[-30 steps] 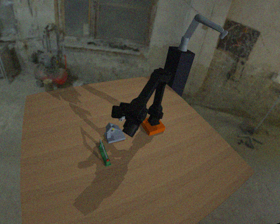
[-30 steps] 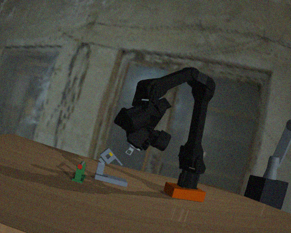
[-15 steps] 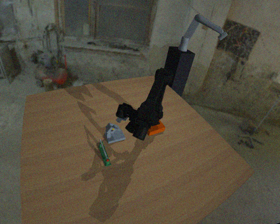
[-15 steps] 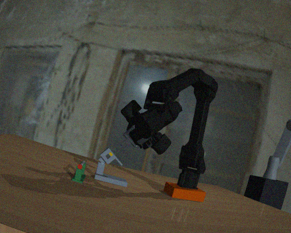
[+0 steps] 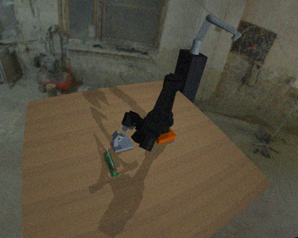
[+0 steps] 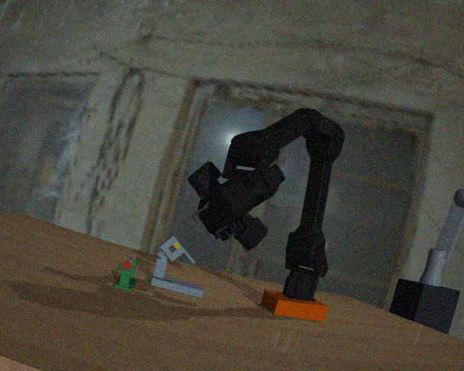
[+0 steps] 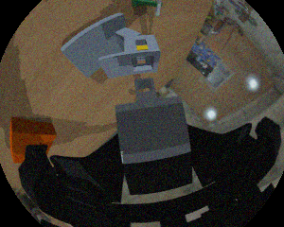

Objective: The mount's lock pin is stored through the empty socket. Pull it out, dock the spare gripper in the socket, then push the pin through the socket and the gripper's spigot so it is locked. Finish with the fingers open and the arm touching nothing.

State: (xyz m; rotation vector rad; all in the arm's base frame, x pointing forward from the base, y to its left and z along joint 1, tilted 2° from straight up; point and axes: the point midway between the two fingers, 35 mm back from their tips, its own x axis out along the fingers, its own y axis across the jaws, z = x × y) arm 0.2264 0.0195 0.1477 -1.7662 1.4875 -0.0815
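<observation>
Right now the green holder is 140 mm below my gripper tip, 140 mm ahead of it and 130 mm to the left of it. Round my gripper tip: spare gripper (20 mm to the left); then socket (110 mm below, 50 mm ahead, 20 mm to the left).
</observation>
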